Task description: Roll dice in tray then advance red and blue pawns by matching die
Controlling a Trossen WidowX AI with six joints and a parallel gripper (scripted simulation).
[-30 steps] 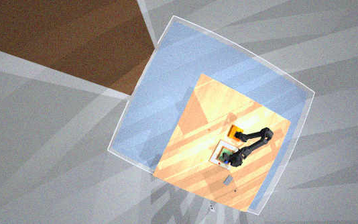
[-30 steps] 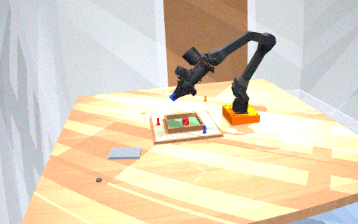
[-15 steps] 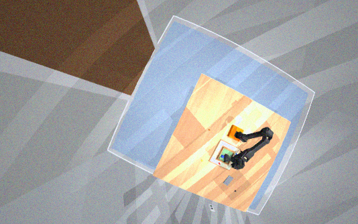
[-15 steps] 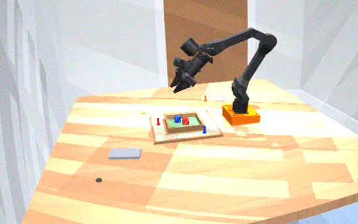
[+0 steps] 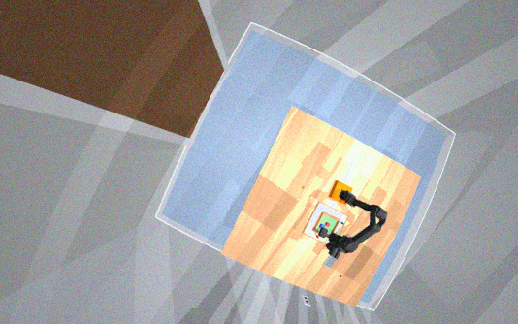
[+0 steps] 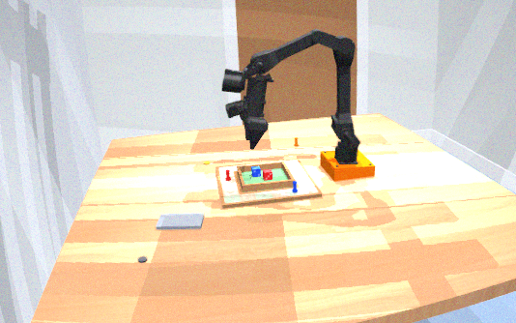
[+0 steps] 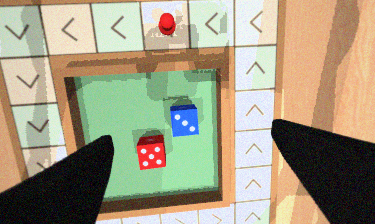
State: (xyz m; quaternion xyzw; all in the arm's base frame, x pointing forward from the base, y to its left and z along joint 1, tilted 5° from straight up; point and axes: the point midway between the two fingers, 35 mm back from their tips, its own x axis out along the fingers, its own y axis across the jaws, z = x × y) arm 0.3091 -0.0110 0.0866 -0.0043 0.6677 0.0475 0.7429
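My gripper tip is 90 mm above the red pawn, 70 mm short of it and 10 mm to the right of it. The rest, counted from my gripper tip: blue pawn: 140 mm to the left, 120 mm behind, 90 mm below; then small yellow dot: 170 mm to the right, 150 mm ahead, 120 mm below; then grey-blue card: 250 mm to the left, 210 mm ahead, 110 mm below.
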